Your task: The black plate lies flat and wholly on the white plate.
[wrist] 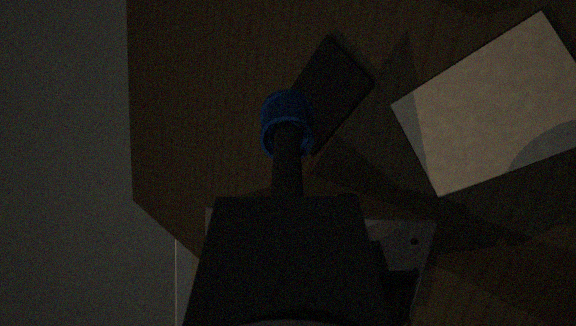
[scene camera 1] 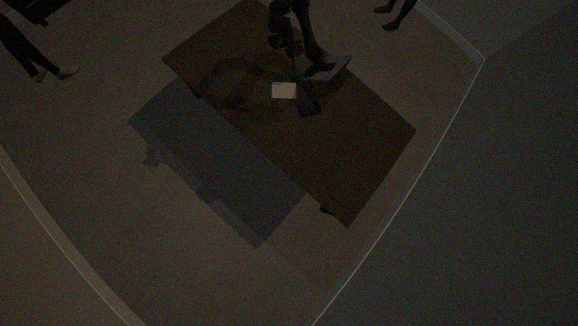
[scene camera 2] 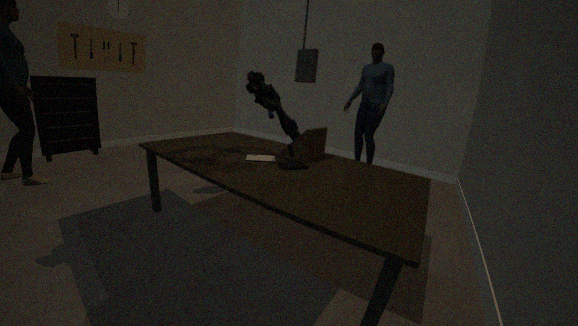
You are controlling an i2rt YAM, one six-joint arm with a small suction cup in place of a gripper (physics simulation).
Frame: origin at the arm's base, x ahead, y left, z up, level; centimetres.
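Where they show: hand, tool point: [wrist: 287,114] [scene camera 1: 295,72] [scene camera 2: 271,116]; arm's base, link origin: [scene camera 1: 320,68] [scene camera 2: 299,142].
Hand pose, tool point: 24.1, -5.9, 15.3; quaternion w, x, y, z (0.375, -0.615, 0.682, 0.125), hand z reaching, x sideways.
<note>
Things, the pixels of their top centre, and the offset from my tool point, as dx, dy, dz. Level surfaces: height alone.
- black plate, top centre: [wrist: 318,98] [scene camera 2: 292,164] [scene camera 1: 309,107] -0.3, +14.4, -22.6
- white plate, top centre: [wrist: 484,115] [scene camera 2: 260,157] [scene camera 1: 284,90] -0.7, -5.6, -23.0
- brown table, surface height: dz -23.6
The black plate [scene camera 1: 309,107] [scene camera 2: 294,166] [wrist: 340,82] lies on the brown table, apart from the white plate and beside it. The white plate [scene camera 1: 283,90] [scene camera 2: 260,158] [wrist: 495,105] lies flat on the table, with shadows over parts of it in the wrist view. My gripper, a blue suction cup [scene camera 2: 271,114] [wrist: 287,112], is open and bears nothing. It hangs above the table. In the wrist view it covers part of the black plate's near left side. The cup is too dark to make out in scene camera 1.
A raised panel [scene camera 1: 337,71] [scene camera 2: 314,144] [wrist: 400,240] stands by the arm's base, close to the black plate. The brown table [scene camera 1: 350,140] [scene camera 2: 350,200] [wrist: 200,75] ends at the left in the wrist view. A person [scene camera 2: 376,90] stands behind the table. The light is very dim.
</note>
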